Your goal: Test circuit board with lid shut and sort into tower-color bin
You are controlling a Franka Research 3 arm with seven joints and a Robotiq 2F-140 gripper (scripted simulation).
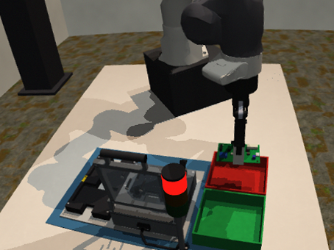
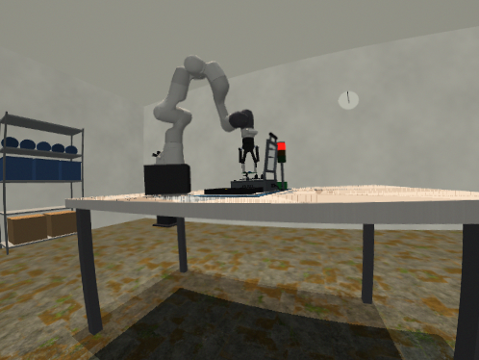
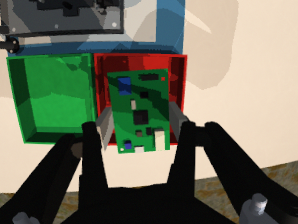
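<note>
My hand is 20 mm above the green circuit board. The rest, counted from my hand: green bin (150 mm ahead, 20 mm to the right, 120 mm below); then red bin (120 mm below); then tester plate (90 mm ahead, 200 mm to the right, 70 mm below).
</note>
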